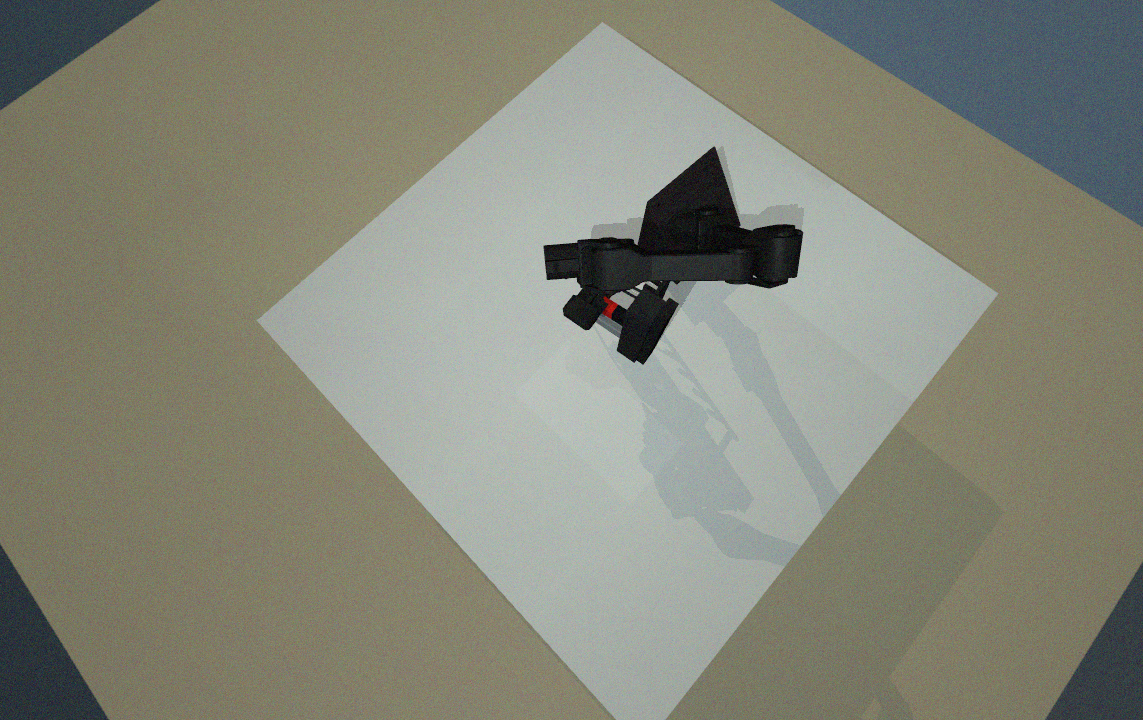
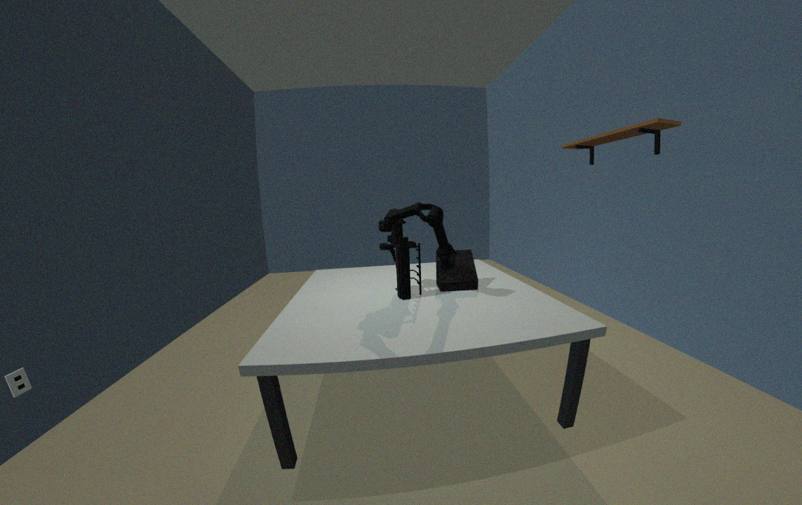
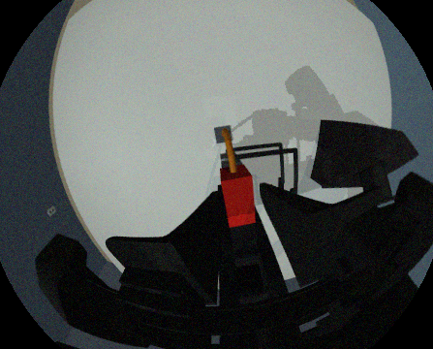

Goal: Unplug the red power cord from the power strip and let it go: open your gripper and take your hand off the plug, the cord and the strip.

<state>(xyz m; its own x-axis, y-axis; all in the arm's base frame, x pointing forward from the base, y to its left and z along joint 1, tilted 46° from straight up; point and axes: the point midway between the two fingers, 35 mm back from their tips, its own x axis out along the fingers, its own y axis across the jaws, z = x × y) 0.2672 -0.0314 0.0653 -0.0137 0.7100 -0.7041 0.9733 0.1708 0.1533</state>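
The red plug lies 10 mm behind my gripper tip, 30 mm to the left of it and 10 mm below it. The rest, counted from my gripper tip: dark upright column 30 mm behind, 130 mm to the left, 10 mm below.
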